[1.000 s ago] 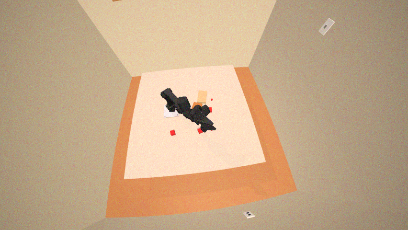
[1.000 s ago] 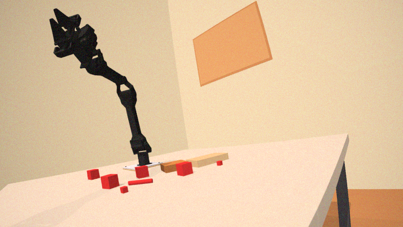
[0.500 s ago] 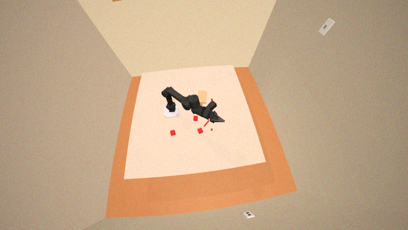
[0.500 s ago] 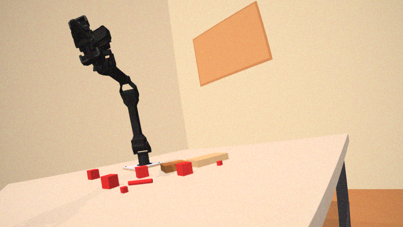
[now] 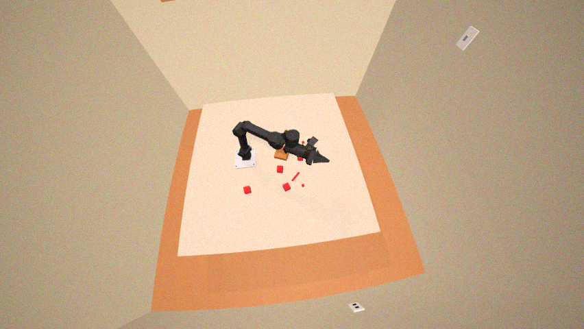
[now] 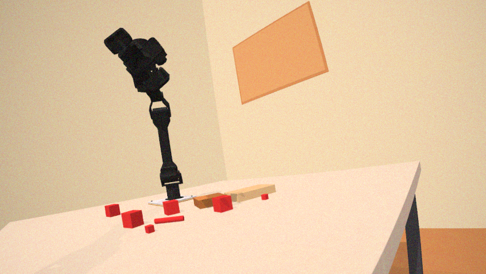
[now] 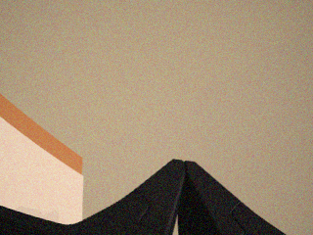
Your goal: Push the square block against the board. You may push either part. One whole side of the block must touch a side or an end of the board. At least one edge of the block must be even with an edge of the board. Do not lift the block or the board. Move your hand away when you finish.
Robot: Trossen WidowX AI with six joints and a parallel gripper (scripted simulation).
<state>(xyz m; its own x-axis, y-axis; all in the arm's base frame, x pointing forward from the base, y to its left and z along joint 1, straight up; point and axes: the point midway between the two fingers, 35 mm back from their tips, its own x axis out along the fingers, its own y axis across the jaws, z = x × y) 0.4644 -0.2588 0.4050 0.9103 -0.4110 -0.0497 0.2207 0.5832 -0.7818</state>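
Now: the pale wooden board 16 cm behind my gripper tip, 42 cm to the left of it and 40 cm below it. Also, from my gripper tip: red rod 13 cm behind, 9 cm to the left, 41 cm below; then brown-orange square block 23 cm behind, 29 cm to the left, 40 cm below.
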